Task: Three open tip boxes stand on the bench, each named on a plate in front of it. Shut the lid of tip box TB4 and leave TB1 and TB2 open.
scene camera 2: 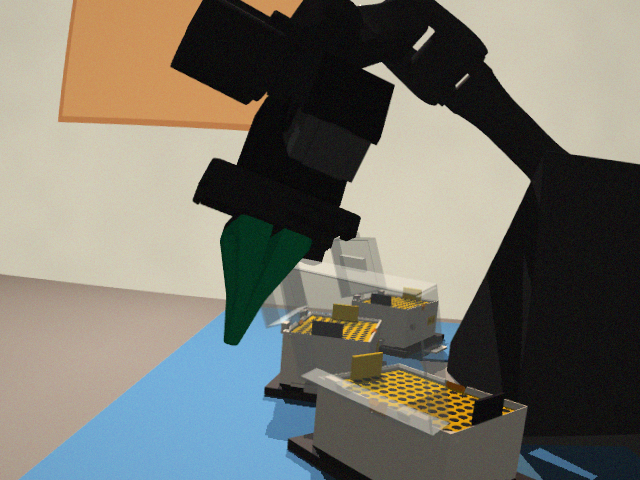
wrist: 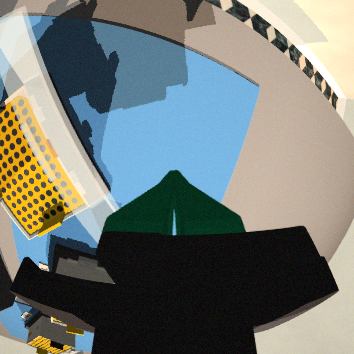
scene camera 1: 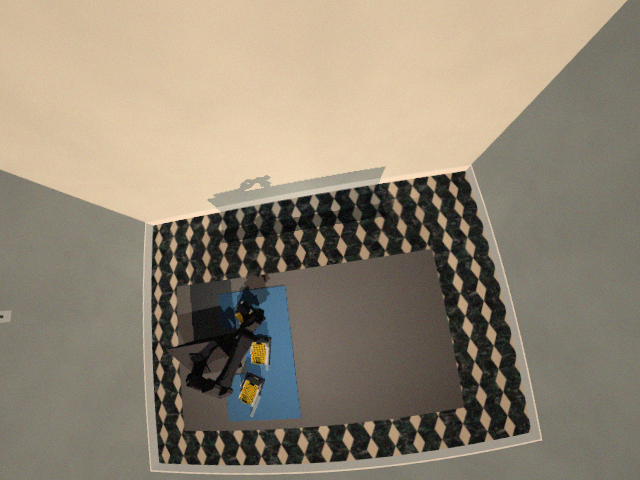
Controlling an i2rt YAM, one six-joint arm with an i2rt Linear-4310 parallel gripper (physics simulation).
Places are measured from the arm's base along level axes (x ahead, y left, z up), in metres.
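Pixels of known places: gripper, fingertip midpoint: [scene camera 2: 230, 344] [wrist: 173, 177] [scene camera 1: 263, 310]; arm's base, link origin: [scene camera 2: 631, 288] [scene camera 1: 200, 362].
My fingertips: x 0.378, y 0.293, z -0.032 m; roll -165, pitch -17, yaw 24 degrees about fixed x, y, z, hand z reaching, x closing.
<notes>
For each thing: its middle in the pictures, then the offset to it from my fingertips. "pt": a spot on its surface instead. Level surfaces: height alone.
- nearest box, body centre: [scene camera 2: 426, 426] [wrist: 23, 168] dz -0.059, dx -0.132, dy -0.053 m
- far box, surface spot: [scene camera 2: 403, 325] pt dz +0.033, dx -0.103, dy +0.048 m
- far lid, surface spot: [scene camera 2: 373, 258] pt dz +0.021, dx -0.068, dy -0.553 m
- blue mat, surface height: dz -0.092 m
- brown bench, surface height: dz -0.095 m
Three tip boxes stand in a row. The nearest box [scene camera 2: 392, 444] [wrist: 30, 165] is partly under the arm in scene camera 1 [scene camera 1: 239, 317]. Its clear lid [scene camera 2: 403, 283] [wrist: 65, 120] stands open, roughly upright. The middle box [scene camera 2: 336, 356] [scene camera 1: 260, 352] and the far box [scene camera 2: 403, 325] [scene camera 1: 250, 391] also have raised lids; the far lid [scene camera 2: 373, 258] is plain, the middle one partly hidden by the fingers. No name plate is readable. My gripper [scene camera 2: 231, 342] [wrist: 173, 177] is shut and empty, on the outer side of the nearest box's lid; contact cannot be told.
The boxes stand on a blue mat [scene camera 1: 281, 382] [scene camera 2: 170, 413] [wrist: 145, 135] on the brown bench [scene camera 1: 372, 335]. The black arm [scene camera 1: 235, 356] [scene camera 2: 509, 118] reaches over from the base side. An orange board [scene camera 2: 129, 67] is on the wall behind.
</notes>
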